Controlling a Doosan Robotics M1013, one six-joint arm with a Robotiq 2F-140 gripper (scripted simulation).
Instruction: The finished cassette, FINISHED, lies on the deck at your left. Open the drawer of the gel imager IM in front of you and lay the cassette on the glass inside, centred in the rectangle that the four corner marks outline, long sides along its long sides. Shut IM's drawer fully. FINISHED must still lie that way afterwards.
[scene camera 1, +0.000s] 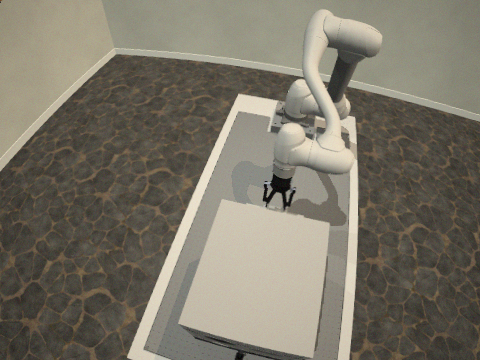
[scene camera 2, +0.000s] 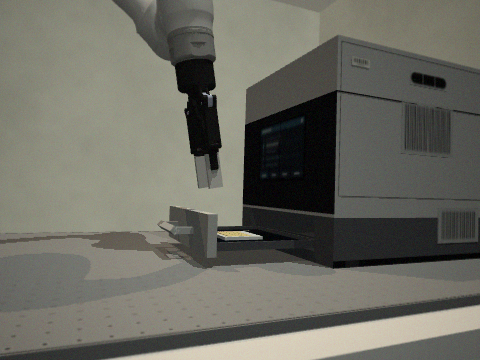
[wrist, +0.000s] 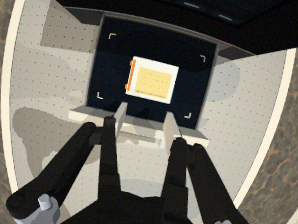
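The gripper (scene camera 2: 210, 187) is there in scene camera 2, and the wrist view has the gripper (wrist: 145, 115) too. You'd find a gel imager IM (scene camera 2: 370, 139) as well, and the wrist view also shows the gel imager IM (wrist: 119, 39). Then there's a cassette FINISHED (wrist: 149, 79), but scene camera 1 does not show the cassette FINISHED, hidden by the gel imager IM.
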